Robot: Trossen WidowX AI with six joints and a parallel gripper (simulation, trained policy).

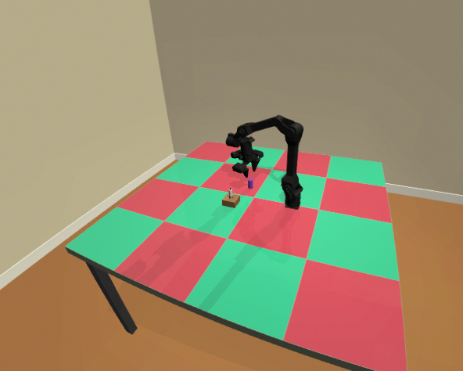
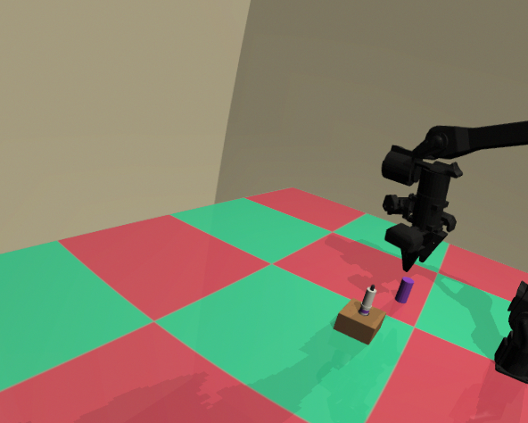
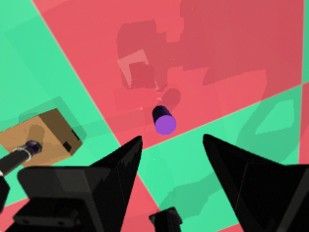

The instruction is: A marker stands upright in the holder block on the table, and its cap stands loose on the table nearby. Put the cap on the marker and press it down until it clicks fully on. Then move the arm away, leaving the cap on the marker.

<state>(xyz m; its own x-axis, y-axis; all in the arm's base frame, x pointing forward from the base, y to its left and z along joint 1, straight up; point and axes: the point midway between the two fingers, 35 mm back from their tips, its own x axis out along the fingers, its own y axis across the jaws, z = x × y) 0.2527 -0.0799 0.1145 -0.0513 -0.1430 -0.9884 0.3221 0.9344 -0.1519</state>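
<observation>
Right now the purple cap is 60 mm below my gripper tip. Round my gripper tip: brown holder block 40 mm ahead, 170 mm to the left, 60 mm below.
</observation>
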